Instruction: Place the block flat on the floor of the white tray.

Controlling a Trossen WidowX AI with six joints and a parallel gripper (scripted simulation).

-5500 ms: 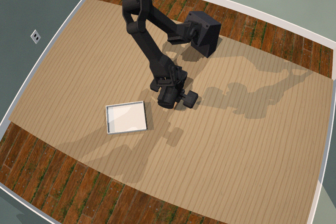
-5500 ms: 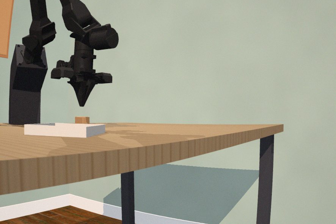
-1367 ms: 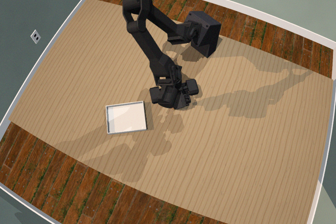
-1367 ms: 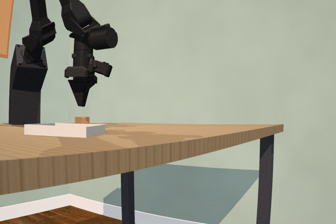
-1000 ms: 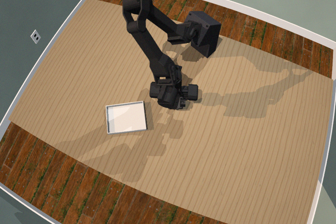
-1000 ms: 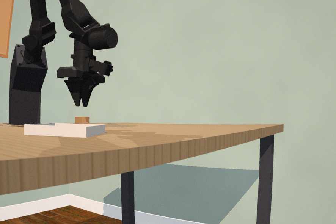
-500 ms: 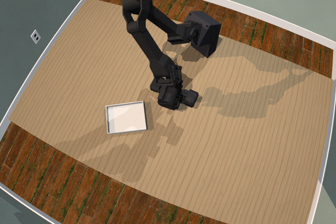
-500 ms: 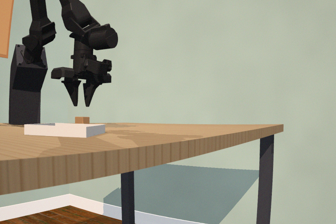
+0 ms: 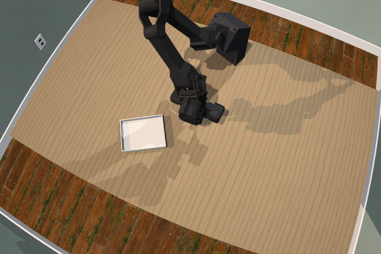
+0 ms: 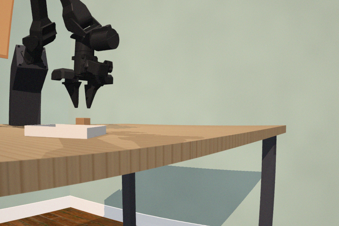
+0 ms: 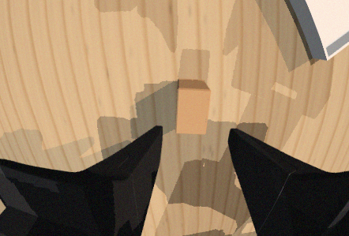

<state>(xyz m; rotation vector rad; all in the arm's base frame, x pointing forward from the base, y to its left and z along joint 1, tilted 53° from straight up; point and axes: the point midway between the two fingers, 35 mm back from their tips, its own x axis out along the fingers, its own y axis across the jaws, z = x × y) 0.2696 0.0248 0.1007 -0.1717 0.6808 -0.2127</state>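
The wooden block is 80 mm below my hand. From my hand the other things lie so: white tray: 190 mm to the right, 120 mm ahead, 90 mm below.
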